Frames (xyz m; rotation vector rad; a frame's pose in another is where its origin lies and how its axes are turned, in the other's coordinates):
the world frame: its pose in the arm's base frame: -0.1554 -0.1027 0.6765 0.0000 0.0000 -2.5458
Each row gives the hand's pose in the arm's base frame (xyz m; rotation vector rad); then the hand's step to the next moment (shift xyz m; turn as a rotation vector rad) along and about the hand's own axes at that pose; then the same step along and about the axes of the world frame.
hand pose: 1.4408 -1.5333 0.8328 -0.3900 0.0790 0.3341
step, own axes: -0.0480 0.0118 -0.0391 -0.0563 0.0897 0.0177
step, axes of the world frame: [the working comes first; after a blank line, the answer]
step, axes of the arm's base frame: -0.0496 -0.0194 -0.0336 -0.0828 0.0678 -0.0081

0.0520 -0.0118 -0.0336 0.0305 -0.1026 -0.0081
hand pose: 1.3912 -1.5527 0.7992 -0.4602 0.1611 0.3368
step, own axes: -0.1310 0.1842 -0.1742 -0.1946 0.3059 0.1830
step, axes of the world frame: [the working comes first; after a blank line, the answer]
step, axes of the arm's base frame: -0.2006 0.0381 -0.1994 -0.2755 0.2870 0.0814

0.1446 -0.1441 -0.1994 0.0670 -0.3922 0.0814
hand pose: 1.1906 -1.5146 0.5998 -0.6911 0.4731 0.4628
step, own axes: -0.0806 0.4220 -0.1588 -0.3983 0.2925 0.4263
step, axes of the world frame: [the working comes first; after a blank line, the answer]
step, axes of the arm's base frame: -0.3356 0.1573 -0.2691 -0.3683 0.3965 0.3648

0.1895 -0.3186 -0.2691 0.0823 -0.5349 0.3648
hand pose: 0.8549 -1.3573 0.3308 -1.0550 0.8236 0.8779
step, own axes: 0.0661 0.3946 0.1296 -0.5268 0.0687 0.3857
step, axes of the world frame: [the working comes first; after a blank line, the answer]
step, axes of the arm's base frame: -0.3081 0.2320 -0.1676 -0.2268 0.2781 0.5497

0.1249 -0.3650 -0.1676 0.0317 -0.3575 0.5497
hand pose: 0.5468 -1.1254 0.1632 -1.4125 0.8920 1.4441
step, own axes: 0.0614 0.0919 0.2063 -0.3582 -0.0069 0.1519
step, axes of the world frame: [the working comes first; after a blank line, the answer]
step, axes of the arm's base frame: -0.1533 0.1692 -0.0515 -0.0662 0.1038 0.3692

0.0320 -0.2261 -0.0515 -0.0035 -0.1230 0.3692
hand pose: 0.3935 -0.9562 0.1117 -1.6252 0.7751 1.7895
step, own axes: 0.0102 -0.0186 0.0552 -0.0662 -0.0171 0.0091
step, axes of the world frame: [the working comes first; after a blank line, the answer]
step, axes of the arm's base frame: -0.0226 0.0543 -0.0062 0.0121 0.0152 0.0662

-0.0118 -0.0576 -0.0062 -0.0185 -0.0058 0.0662
